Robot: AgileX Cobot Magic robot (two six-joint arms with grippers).
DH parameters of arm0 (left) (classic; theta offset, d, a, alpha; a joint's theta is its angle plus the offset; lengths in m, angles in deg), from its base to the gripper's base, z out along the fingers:
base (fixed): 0 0 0 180
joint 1: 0 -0.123 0 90
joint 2: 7.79 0 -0.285 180
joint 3: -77.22 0 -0.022 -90
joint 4: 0 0.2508 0 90
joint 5: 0 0 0.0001 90
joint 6: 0 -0.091 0 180
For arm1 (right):
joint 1: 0 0.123 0 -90
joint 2: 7.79 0 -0.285 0
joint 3: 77.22 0 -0.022 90
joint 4: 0 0.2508 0 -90
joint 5: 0 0 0.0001 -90
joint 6: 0 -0.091 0 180
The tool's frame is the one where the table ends.
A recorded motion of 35 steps. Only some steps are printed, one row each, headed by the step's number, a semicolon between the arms.
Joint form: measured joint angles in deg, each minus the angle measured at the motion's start. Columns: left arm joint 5, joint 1, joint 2, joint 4, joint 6, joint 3; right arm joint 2, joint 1, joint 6, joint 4, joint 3, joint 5.
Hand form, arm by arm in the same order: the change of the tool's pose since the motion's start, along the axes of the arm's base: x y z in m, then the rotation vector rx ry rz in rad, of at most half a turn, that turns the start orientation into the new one. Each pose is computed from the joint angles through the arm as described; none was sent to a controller.
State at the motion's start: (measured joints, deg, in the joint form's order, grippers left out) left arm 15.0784 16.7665 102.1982 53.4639 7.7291 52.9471; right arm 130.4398 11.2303 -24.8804 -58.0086 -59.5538 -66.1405
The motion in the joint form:
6: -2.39 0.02 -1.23 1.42 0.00 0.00; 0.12 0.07 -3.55 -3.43 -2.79 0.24
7: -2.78 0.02 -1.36 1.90 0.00 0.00; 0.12 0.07 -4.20 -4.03 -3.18 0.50
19: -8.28 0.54 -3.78 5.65 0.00 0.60; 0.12 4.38 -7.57 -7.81 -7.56 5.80
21: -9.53 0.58 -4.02 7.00 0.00 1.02; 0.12 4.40 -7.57 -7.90 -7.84 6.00
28: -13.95 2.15 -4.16 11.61 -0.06 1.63; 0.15 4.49 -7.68 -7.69 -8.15 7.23
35: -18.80 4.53 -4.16 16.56 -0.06 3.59; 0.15 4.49 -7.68 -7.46 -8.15 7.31
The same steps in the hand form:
6: -0.0016 0.0031 0.0053 0.0404 -0.0091 0.0070; 0.0066 0.0042 0.0058 0.0066 0.0058 0.0432
7: -0.0018 0.0036 0.0057 0.0503 -0.0105 0.0054; 0.0076 0.0047 0.0064 0.0040 0.0099 0.0488
19: -0.0041 0.0079 0.0187 0.1480 -0.0412 0.0139; 0.0103 0.0356 0.0114 -0.0687 0.0062 0.1284
21: -0.0033 0.0091 0.0213 0.1766 -0.0510 0.0129; 0.0113 0.0360 0.0121 -0.0715 0.0021 0.1282
28: -0.0046 0.0055 0.0221 0.2839 -0.0660 -0.0138; 0.0132 0.0361 0.0115 -0.0859 0.0050 0.1159
35: -0.0028 -0.0035 0.0297 0.3916 -0.1114 -0.0433; 0.0135 0.0360 0.0115 -0.0850 0.0059 0.1119

